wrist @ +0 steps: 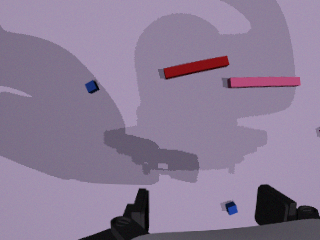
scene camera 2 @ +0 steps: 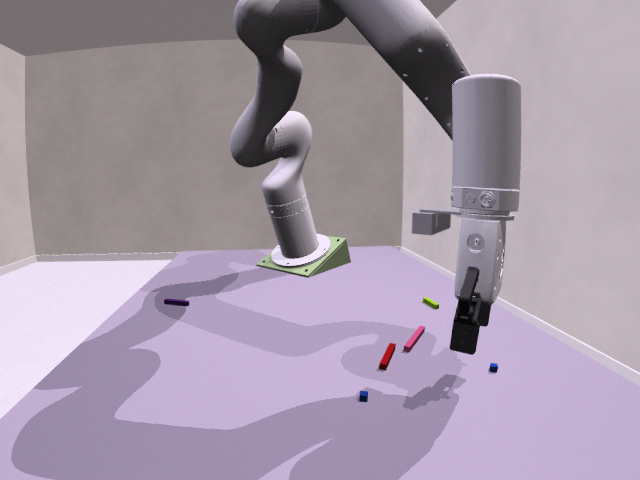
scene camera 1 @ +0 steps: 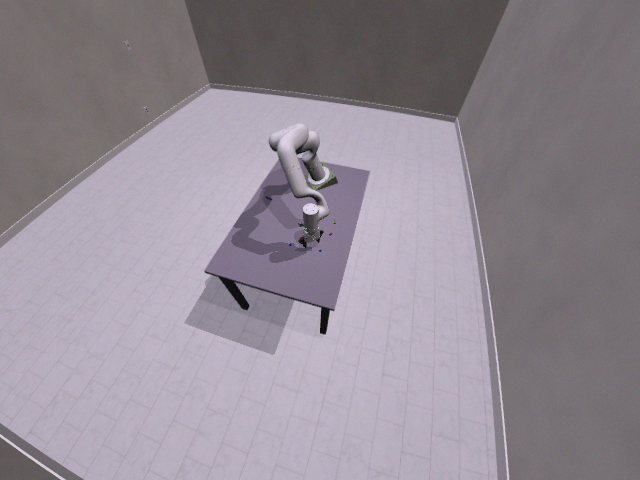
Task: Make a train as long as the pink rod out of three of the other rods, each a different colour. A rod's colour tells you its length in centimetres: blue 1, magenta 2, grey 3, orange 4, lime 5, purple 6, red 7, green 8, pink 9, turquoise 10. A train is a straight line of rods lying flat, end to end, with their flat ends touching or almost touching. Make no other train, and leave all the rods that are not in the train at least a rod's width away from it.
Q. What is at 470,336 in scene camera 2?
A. The gripper.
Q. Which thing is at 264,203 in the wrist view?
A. The gripper.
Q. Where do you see a red rod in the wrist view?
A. At 200,66
